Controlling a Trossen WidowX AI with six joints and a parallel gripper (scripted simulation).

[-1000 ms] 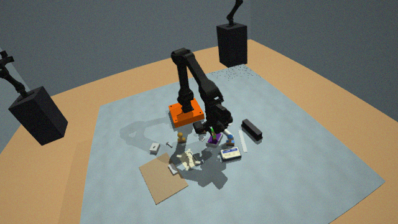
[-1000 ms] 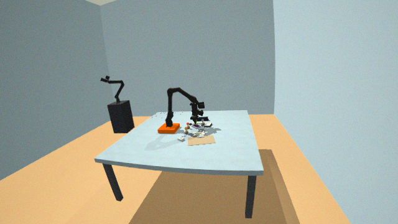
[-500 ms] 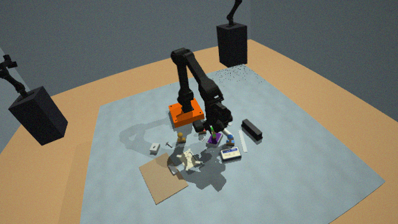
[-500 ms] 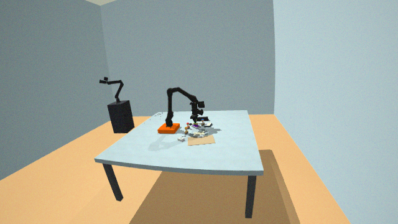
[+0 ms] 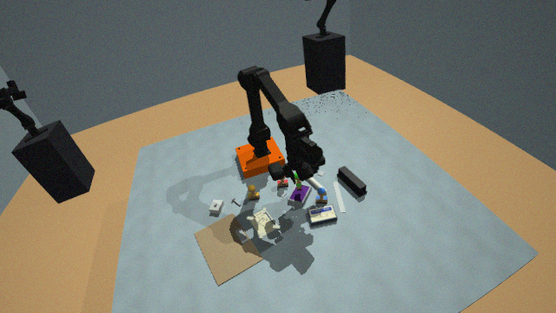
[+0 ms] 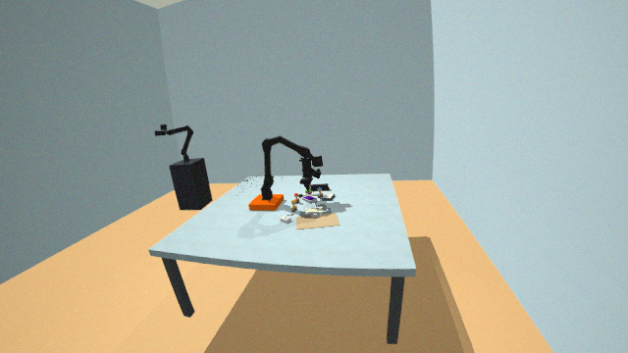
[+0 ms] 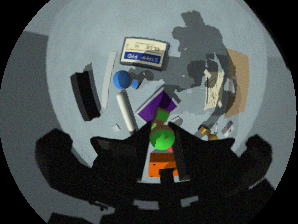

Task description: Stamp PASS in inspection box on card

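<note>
The white card is 170 mm to the right of my gripper tip, 70 mm below it and 50 mm ahead of it. Round my gripper tip: green stamp (right at my gripper tip); purple ink pad (70 mm below); red-knobbed stamp (80 mm behind, 50 mm below, 30 mm to the right).
</note>
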